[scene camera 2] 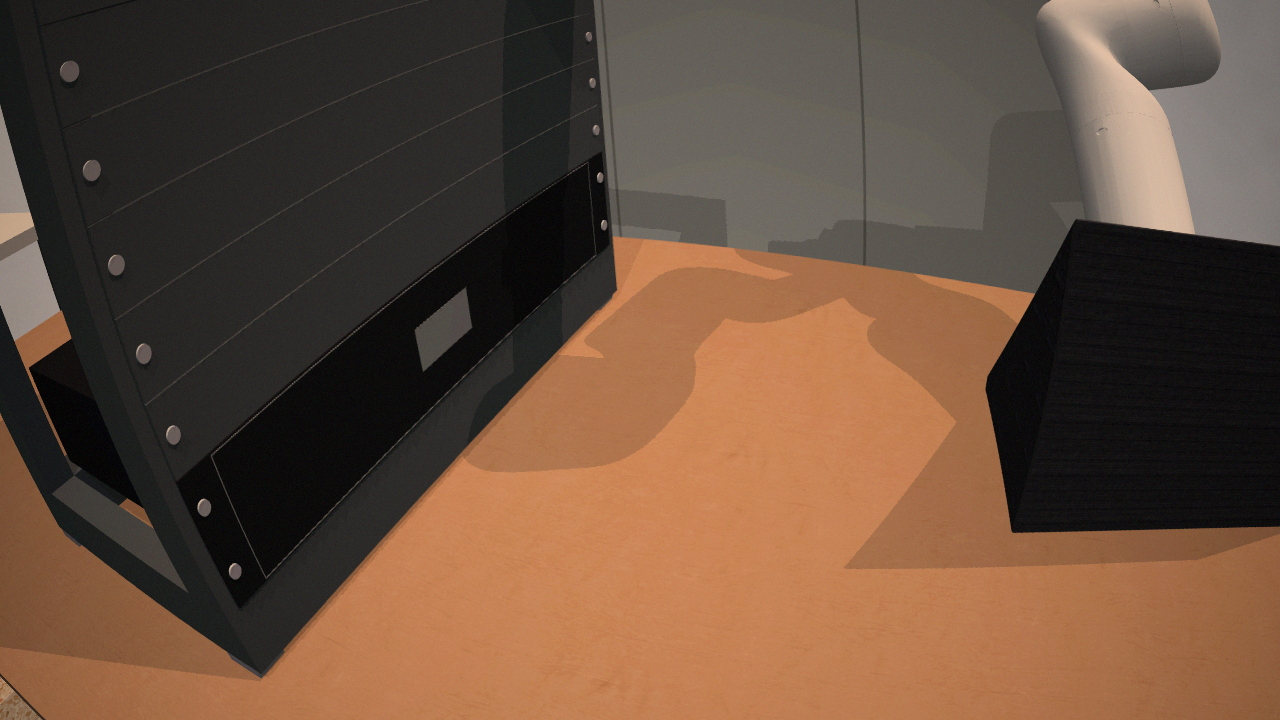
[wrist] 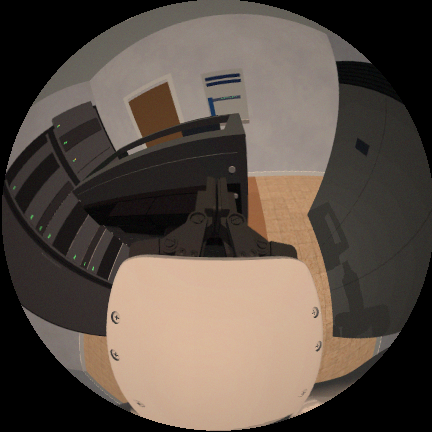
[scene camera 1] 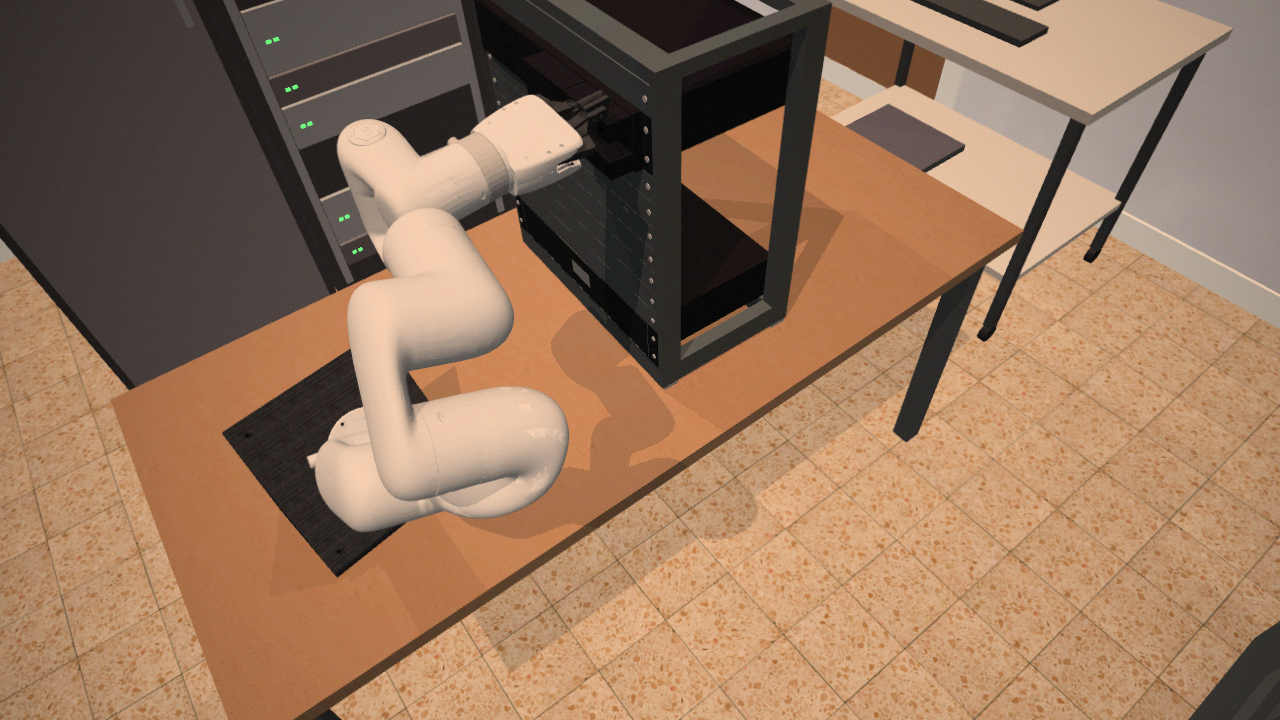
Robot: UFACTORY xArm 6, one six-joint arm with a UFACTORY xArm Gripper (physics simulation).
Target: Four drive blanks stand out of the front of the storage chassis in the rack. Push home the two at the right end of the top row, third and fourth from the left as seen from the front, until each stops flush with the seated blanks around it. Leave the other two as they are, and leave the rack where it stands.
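Pixels of known places: gripper, between the fingertips: (wrist: 214, 189) (scene camera 1: 604, 102); arm's base, origin of its link: (scene camera 2: 1153, 328).
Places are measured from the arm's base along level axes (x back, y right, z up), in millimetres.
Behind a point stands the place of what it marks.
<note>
The black rack (scene camera 1: 666, 223) @[x -491, y 114, z 267 mm] (scene camera 2: 447, 425) @[x -477, y -153, z -71 mm] (wrist: 175, 162) @[x -475, y 24, z 481 mm] stands upright on the table. The storage chassis (wrist: 150, 205) @[x -444, y -29, z 435 mm] is a very dark band below the rack's top rail in the wrist view. My gripper (scene camera 1: 601, 102) @[x -424, y 81, z 469 mm] (wrist: 214, 189) @[x -424, y 81, z 469 mm] is shut and empty, its fingertips pointing at the upper front of the rack, towards its right end. In scene camera 1, a dark block (scene camera 1: 617, 161) @[x -436, y 81, z 378 mm] stands out of the front just below and right of the fingers. I cannot tell which blank it is. The other blanks are too dark or hidden behind the gripper to tell apart, and contact is unclear.
The rack's right front post with screws is close to the fingers. Lower dark panels (scene camera 2: 331, 232) @[x -475, y -225, z 100 mm] fill the rack front. The arm's black base plate (scene camera 1: 286, 483) @[x 126, y 5, z 22 mm] lies on the wooden table (scene camera 1: 895, 223) @[x -1150, y 44, z -107 mm]. A server cabinet (scene camera 1: 384, 67) stands left of the rack, and a pale cart (scene camera 1: 1118, 62) behind.
</note>
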